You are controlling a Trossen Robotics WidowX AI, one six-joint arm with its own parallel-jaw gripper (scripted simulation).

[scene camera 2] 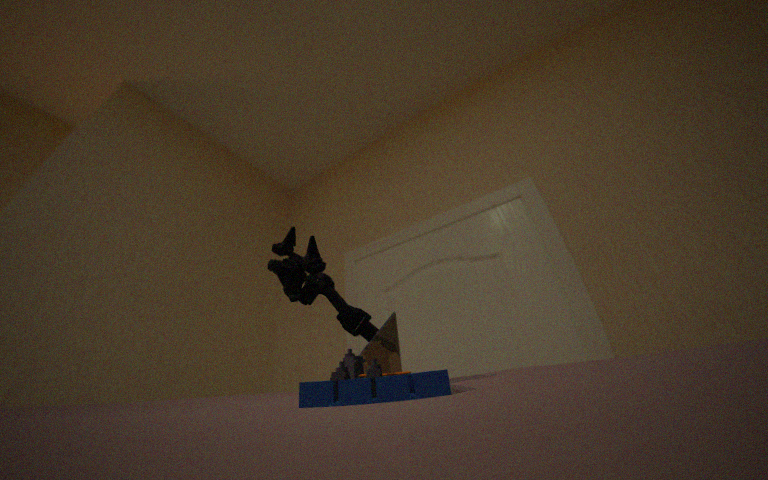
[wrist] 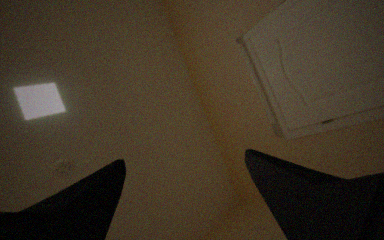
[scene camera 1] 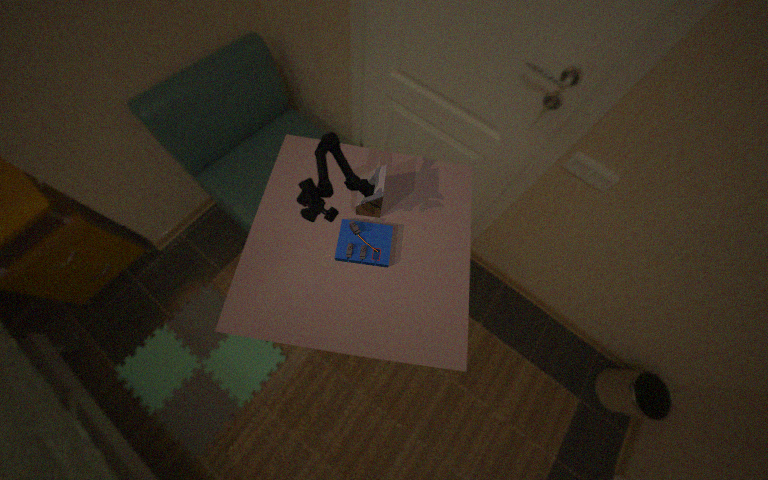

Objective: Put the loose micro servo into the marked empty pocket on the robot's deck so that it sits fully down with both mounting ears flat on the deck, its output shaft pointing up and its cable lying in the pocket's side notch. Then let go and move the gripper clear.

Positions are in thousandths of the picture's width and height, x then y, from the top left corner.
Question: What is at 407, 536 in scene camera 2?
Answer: My gripper.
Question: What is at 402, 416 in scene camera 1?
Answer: My gripper.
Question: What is my gripper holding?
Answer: Nothing.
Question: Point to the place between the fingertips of my gripper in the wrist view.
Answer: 486, 669
